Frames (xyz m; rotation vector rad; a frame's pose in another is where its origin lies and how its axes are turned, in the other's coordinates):
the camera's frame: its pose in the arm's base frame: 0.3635 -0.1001 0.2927 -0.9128 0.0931 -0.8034
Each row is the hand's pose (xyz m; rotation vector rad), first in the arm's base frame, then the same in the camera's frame.
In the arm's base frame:
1: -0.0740 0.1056 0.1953 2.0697 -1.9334 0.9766
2: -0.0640 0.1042 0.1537 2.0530 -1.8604 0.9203
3: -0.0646 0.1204 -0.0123 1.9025 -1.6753 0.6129
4: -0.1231 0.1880 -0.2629 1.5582 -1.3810 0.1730
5: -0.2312 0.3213 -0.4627 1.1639 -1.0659 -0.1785
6: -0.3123 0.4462 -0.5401 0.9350 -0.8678 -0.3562
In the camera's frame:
1: -0.4708 -0.1110 -0.0963 -2.0994 1.0444 -0.1227
2: -0.4732 -0.0751 -0.1195 -2.1858 1.0200 -0.1492
3: -0.5260 0.0524 -0.2132 -2.5567 0.9827 -0.1412
4: -0.6751 0.2263 -0.3486 2.8553 -0.8296 0.0936
5: -0.8898 0.3568 -0.4277 2.3538 -0.4937 0.0422
6: -1.0489 0.4101 -0.4247 2.0585 -0.3139 0.0199

